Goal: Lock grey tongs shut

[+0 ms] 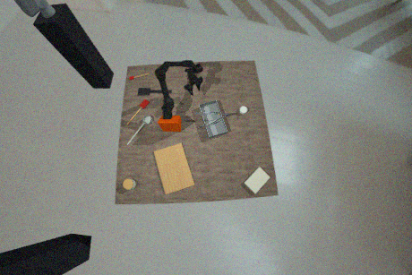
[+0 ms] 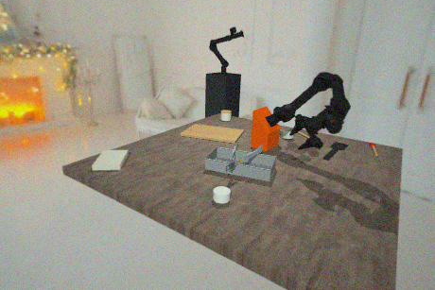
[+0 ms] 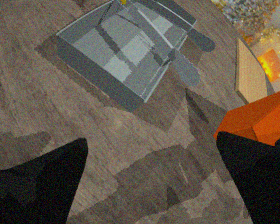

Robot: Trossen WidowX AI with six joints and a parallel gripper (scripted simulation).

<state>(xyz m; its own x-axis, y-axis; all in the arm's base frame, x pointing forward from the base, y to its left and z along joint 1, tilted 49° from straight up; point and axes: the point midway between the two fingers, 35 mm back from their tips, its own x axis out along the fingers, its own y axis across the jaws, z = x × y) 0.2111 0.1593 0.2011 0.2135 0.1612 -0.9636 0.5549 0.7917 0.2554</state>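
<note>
The grey roasting tin lies 190 mm to the right of my gripper tip, 150 mm ahead of it and 110 mm below it. Round my gripper tip: red spatula 510 mm behind, 130 mm below, 110 mm to the right; white puck 420 mm ahead, 120 mm below, 90 mm to the right; black spatula 420 mm behind, 140 mm below, 90 mm to the left.
</note>
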